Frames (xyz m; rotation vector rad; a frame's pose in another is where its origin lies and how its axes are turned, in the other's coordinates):
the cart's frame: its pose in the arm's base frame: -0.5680 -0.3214 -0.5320 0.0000 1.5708 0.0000
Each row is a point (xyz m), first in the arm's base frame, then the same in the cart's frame.
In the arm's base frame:
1: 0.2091 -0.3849 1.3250
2: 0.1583 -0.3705 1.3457
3: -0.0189 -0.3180 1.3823
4: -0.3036 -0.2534 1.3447
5: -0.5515 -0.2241 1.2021
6: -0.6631 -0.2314 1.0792
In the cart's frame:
1: -1.8570 -0.0635 0.7771
2: -1.8777 -0.0491 0.7263
3: -1.9143 0.0034 0.5491
4: -1.8767 0.0680 0.2644
5: -1.7341 0.0973 0.0165
6: -1.6112 0.0900 -0.0951

